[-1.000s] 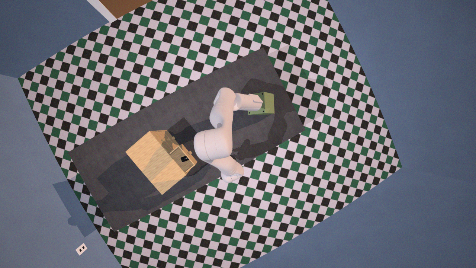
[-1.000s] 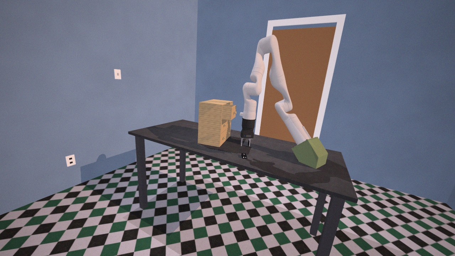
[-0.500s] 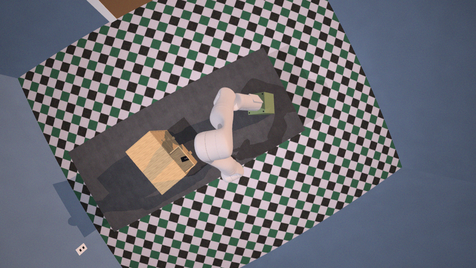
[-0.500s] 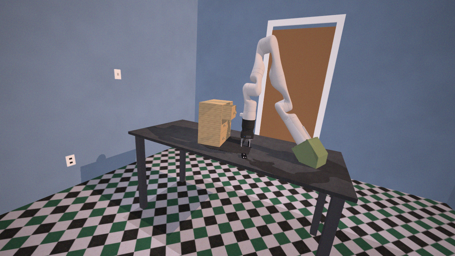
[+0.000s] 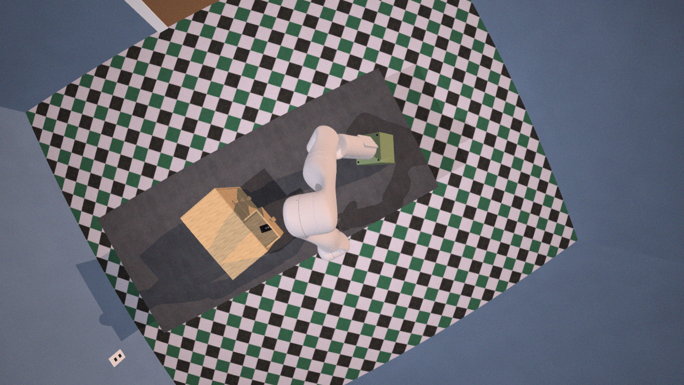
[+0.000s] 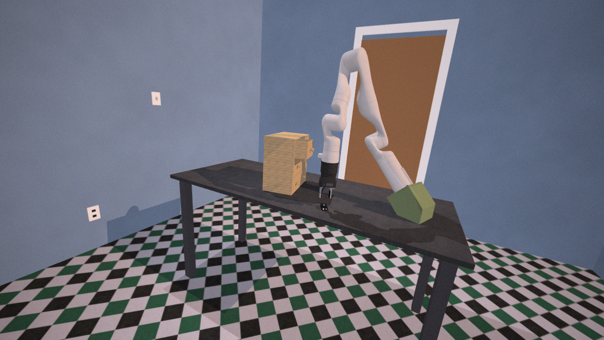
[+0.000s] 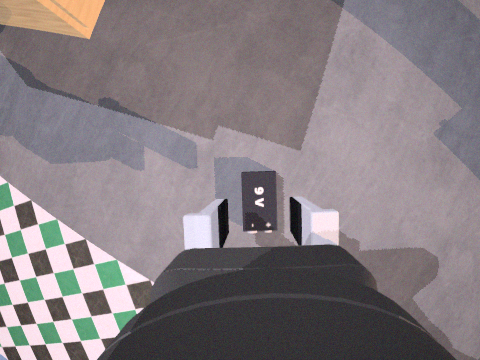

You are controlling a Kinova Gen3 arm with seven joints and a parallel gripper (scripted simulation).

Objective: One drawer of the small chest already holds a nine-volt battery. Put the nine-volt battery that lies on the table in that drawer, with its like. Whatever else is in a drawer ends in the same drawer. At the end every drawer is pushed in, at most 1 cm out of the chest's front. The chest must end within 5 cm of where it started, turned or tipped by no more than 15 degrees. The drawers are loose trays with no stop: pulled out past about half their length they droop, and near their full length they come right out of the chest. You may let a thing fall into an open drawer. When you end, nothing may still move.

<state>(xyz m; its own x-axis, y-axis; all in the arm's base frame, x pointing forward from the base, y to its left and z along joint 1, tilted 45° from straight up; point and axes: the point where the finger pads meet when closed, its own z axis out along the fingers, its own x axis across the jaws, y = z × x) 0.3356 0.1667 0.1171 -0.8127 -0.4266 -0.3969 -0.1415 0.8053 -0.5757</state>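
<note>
Right now the black nine-volt battery is 1 cm to the left of my hand and 7 cm below it.
</note>
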